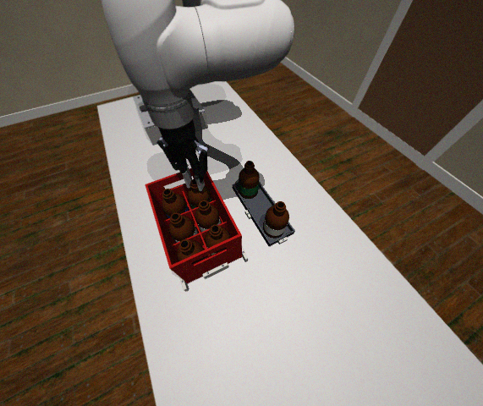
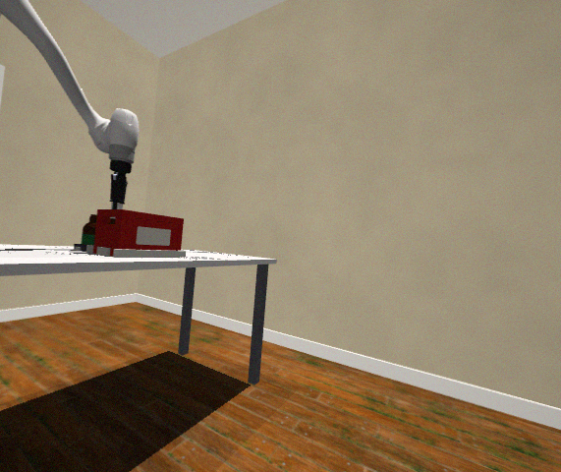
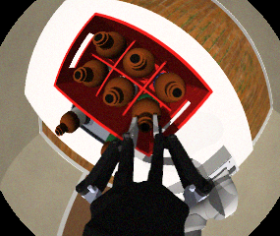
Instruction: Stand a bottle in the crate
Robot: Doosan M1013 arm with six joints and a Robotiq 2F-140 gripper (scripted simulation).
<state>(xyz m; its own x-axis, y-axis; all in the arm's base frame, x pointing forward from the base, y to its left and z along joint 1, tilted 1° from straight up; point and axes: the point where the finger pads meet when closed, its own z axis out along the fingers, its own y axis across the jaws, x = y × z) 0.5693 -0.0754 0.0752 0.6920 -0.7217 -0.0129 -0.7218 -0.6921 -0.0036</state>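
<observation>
Now: hand 9 cm above the bottle. Also, from my hand: red crate (9 cm ahead, 5 cm to the right, 9 cm below); then dark tray (10 cm ahead, 19 cm to the left, 16 cm below).
</observation>
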